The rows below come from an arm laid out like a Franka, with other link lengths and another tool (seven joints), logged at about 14 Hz.
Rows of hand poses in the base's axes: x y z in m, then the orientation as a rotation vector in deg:
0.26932, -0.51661, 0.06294, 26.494, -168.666, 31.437
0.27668, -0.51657, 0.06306, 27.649, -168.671, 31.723
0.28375, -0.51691, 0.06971, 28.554, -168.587, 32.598
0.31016, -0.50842, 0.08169, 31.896, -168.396, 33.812
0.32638, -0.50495, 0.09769, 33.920, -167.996, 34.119
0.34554, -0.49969, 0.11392, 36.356, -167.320, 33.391
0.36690, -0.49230, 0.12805, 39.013, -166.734, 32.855
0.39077, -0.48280, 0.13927, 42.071, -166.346, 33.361
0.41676, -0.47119, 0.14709, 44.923, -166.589, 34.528
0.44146, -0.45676, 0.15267, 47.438, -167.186, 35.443
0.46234, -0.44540, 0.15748, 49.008, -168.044, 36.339
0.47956, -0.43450, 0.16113, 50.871, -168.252, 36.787
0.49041, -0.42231, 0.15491, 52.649, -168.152, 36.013
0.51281, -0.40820, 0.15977, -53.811, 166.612, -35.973
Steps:
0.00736, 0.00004, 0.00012, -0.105, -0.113, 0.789
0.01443, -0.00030, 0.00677, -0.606, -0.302, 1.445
0.04084, 0.00819, 0.01875, -1.184, -0.607, 3.738
0.05706, 0.01166, 0.03475, -1.344, -0.436, 5.085
0.07622, 0.01692, 0.05098, -0.919, 0.233, 6.634
0.09758, 0.02431, 0.06511, -0.563, 0.707, 8.356
0.12145, 0.03381, 0.07633, -0.754, 0.622, 10.420
0.14744, 0.04542, 0.08415, -1.183, -0.269, 12.389
0.17214, 0.05985, 0.08973, -1.379, -1.419, 14.105
0.19302, 0.07121, 0.09454, -1.559, -2.700, 15.183
0.21024, 0.08211, 0.09819, -1.618, -3.304, 16.422
0.22109, 0.09430, 0.09197, -1.044, -3.270, 17.539
0.24349, 0.10841, 0.09683, -0.947, -4.475, 18.790

